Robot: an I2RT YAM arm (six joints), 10 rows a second.
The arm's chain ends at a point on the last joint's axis. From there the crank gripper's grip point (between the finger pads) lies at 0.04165 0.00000 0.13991 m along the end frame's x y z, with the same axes.
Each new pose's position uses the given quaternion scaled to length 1; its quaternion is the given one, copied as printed.
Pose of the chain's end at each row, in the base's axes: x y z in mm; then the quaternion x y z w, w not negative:
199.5, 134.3, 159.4, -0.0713, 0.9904, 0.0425, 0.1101
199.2, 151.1, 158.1, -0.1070, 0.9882, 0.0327, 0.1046
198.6, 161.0, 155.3, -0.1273, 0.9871, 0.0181, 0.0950
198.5, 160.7, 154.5, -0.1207, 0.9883, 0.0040, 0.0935
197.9, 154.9, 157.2, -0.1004, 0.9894, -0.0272, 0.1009
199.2, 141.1, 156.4, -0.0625, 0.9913, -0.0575, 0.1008
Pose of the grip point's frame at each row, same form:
189.0, 142.8, 14.1, -0.0713, 0.9904, 0.0425, 0.1101
187.4, 154.8, 12.6, -0.1070, 0.9882, 0.0327, 0.1046
184.6, 159.1, 10.0, -0.1273, 0.9871, 0.0181, 0.0950
184.5, 155.1, 9.3, -0.1207, 0.9883, 0.0040, 0.0935
186.6, 141.7, 12.3, -0.1004, 0.9894, -0.0272, 0.1009
187.7, 121.3, 12.2, -0.0625, 0.9913, -0.0575, 0.1008

